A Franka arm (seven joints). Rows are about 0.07 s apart.
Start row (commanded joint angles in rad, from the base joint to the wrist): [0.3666, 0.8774, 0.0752, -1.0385, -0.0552, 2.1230, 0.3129]
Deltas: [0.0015, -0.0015, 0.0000, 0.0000, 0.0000, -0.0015, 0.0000]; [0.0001, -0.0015, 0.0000, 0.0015, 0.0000, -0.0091, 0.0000]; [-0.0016, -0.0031, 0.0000, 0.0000, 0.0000, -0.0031, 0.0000]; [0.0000, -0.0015, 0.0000, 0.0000, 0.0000, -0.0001, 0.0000]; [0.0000, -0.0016, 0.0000, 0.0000, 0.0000, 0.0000, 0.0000]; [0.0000, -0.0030, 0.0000, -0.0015, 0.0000, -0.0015, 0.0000]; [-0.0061, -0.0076, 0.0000, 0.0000, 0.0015, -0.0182, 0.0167]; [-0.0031, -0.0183, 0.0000, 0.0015, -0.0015, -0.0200, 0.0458]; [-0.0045, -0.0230, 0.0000, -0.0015, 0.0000, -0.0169, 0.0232]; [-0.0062, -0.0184, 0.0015, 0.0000, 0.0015, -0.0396, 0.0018]
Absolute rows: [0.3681, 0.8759, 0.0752, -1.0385, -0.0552, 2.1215, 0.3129]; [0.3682, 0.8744, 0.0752, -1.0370, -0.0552, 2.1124, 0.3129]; [0.3666, 0.8713, 0.0752, -1.0370, -0.0552, 2.1093, 0.3129]; [0.3666, 0.8698, 0.0752, -1.0370, -0.0552, 2.1092, 0.3129]; [0.3666, 0.8682, 0.0752, -1.0370, -0.0552, 2.1092, 0.3129]; [0.3666, 0.8652, 0.0752, -1.0385, -0.0552, 2.1077, 0.3129]; [0.3605, 0.8576, 0.0752, -1.0385, -0.0537, 2.0895, 0.3296]; [0.3574, 0.8393, 0.0752, -1.0370, -0.0552, 2.0695, 0.3754]; [0.3529, 0.8163, 0.0752, -1.0385, -0.0552, 2.0526, 0.3986]; [0.3467, 0.7979, 0.0767, -1.0385, -0.0537, 2.0130, 0.4004]
